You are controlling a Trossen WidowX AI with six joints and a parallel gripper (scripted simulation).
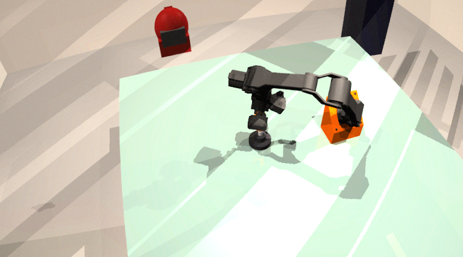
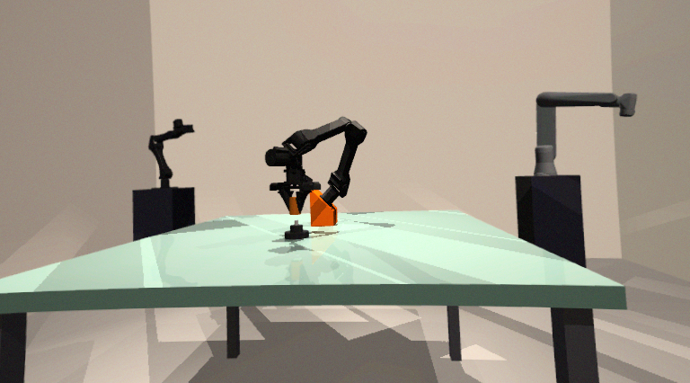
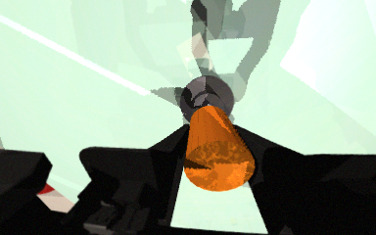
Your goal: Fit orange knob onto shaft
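Now: the pedestal 6 cm below my gripper tip. The rest, counted from my gripper tip: orange knob: 3 cm above.
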